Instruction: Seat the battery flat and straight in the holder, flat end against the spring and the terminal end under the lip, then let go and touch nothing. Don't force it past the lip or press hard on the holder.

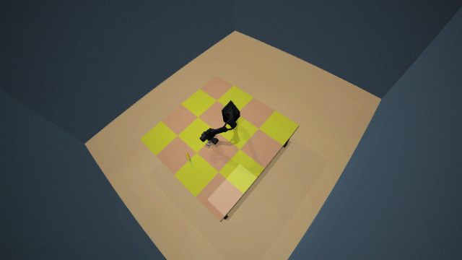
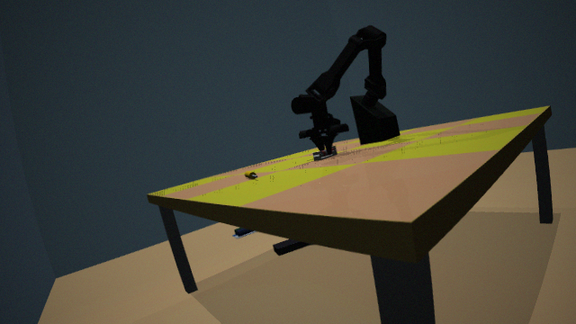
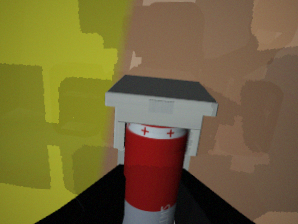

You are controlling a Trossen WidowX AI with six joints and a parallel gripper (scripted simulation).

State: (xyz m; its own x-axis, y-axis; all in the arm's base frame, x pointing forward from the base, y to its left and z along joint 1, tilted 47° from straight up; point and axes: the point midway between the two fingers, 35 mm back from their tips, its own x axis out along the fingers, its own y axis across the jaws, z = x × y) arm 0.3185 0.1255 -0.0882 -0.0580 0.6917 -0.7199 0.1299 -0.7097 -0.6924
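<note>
Now: the battery 10 mm above my gripper tip.
</note>
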